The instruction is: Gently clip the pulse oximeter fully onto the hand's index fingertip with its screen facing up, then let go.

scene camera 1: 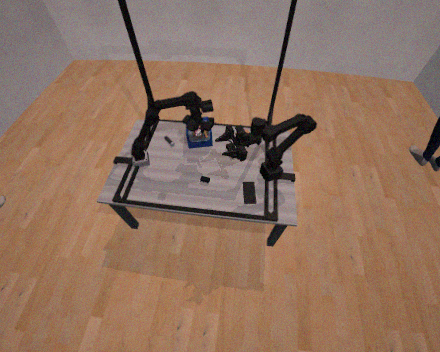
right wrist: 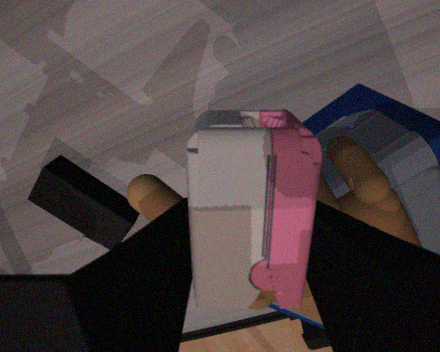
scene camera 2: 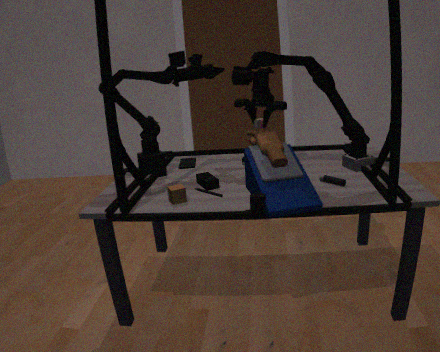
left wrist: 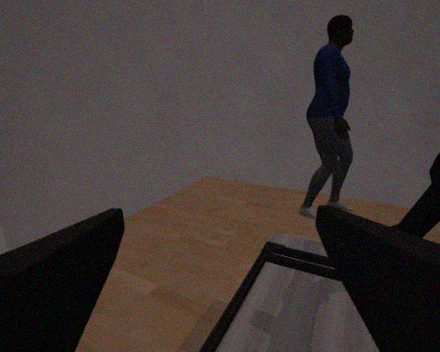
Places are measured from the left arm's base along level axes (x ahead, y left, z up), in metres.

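Pixels of known places: left gripper, fingertip midpoint: (scene camera 1: 218,147) (scene camera 2: 220,69) (left wrist: 221,217); right gripper, fingertip midpoint: (scene camera 1: 200,132) (right wrist: 242,207) (scene camera 2: 259,127); left arm's base, link origin: (scene camera 1: 272,166) (scene camera 2: 150,153); right arm's base, link origin: (scene camera 1: 139,156) (scene camera 2: 358,155).
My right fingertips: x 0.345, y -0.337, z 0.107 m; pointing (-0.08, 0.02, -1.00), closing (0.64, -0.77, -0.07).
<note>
Ahead of a thing's pixels: the offset from my right fingertips to its top centre. "pt": to the spot under its first point.
The pulse oximeter @(dx +0.007, dy +0.003, dz +0.032 m) (right wrist: 230,175) (scene camera 2: 259,121), white on one side and pink on the other, is between the fingers of my right gripper (right wrist: 242,207) (scene camera 2: 259,123), which is shut on it. It is held just above the tan hand (scene camera 2: 271,148) (right wrist: 362,187). In the right wrist view one outstretched finger (right wrist: 145,195) shows to the left of the oximeter and passes behind it; no contact can be made out. Which way the screen faces cannot be told. My left gripper (left wrist: 221,217) (scene camera 2: 220,70) is open and empty, high up, apart from the hand.
The hand rests on a grey pad @(pt dx -0.033, dy -0.218, dz -0.111 m) (scene camera 2: 285,172) on a blue sloped stand (scene camera 2: 292,197) (scene camera 1: 200,144). A black box @(dx -0.197, dy +0.065, dz -0.167 m) (scene camera 2: 207,180), a wooden cube @(dx -0.344, dy -0.030, dz -0.152 m) (scene camera 2: 176,194) and a pen @(dx -0.228, dy -0.014, dz -0.193 m) (scene camera 2: 209,192) lie left of it. A dark cylinder @(dx +0.189, dy -0.192, dz -0.175 m) (scene camera 2: 333,181) (scene camera 1: 169,141) lies on its other side. A person (left wrist: 332,85) stands beyond the table.
</note>
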